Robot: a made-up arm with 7 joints. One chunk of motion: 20 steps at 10 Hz.
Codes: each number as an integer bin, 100 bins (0 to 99) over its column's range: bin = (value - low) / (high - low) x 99, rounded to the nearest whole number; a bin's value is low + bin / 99 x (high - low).
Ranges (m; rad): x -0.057..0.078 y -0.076..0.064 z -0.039..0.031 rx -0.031..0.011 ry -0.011..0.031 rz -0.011..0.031
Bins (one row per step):
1: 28 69 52 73 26 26
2: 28 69 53 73 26 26
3: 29 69 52 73 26 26
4: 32 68 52 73 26 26
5: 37 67 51 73 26 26
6: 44 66 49 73 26 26
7: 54 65 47 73 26 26
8: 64 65 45 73 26 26
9: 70 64 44 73 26 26
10: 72 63 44 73 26 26
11: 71 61 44 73 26 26
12: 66 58 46 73 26 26
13: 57 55 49 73 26 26
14: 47 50 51 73 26 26
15: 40 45 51 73 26 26
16: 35 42 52 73 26 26
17: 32 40 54 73 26 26
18: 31 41 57 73 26 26
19: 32 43 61 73 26 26
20: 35 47 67 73 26 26
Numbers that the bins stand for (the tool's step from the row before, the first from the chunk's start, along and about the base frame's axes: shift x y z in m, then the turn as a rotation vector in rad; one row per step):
1: -0.01882 0.02158 -0.00223 -0.00003 0.00003 0.00003
2: -0.01882 0.02158 -0.00153 -0.00003 0.00003 0.00003
3: -0.01745 0.02158 -0.00223 -0.00003 0.00003 0.00003
4: -0.01336 0.02016 -0.00223 -0.00003 0.00003 0.00003
5: -0.00655 0.01875 -0.00294 -0.00003 0.00003 0.00003
6: 0.00300 0.01733 -0.00435 -0.00003 0.00003 0.00003
7: 0.01664 0.01592 -0.00577 -0.00003 0.00003 0.00003
8: 0.03027 0.01592 -0.00718 -0.00003 0.00003 0.00003
9: 0.03845 0.01451 -0.00789 -0.00003 0.00003 0.00003
10: 0.04118 0.01309 -0.00789 -0.00003 0.00003 0.00003
11: 0.03982 0.01026 -0.00789 -0.00003 0.00003 0.00003
12: 0.03300 0.00602 -0.00647 -0.00003 0.00003 0.00003
13: 0.02073 0.00178 -0.00435 -0.00003 0.00003 0.00003
14: 0.00709 -0.00529 -0.00294 -0.00003 0.00003 0.00003
15: -0.00245 -0.01236 -0.00294 -0.00003 0.00003 0.00003
16: -0.00927 -0.01661 -0.00223 -0.00003 0.00003 0.00003
17: -0.01336 -0.01943 -0.00082 -0.00003 0.00003 0.00003
18: -0.01473 -0.01802 0.00130 -0.00003 0.00003 0.00003
19: -0.01336 -0.01519 0.00413 -0.00003 0.00003 0.00003
20: -0.00927 -0.00954 0.00837 -0.00003 0.00003 0.00003

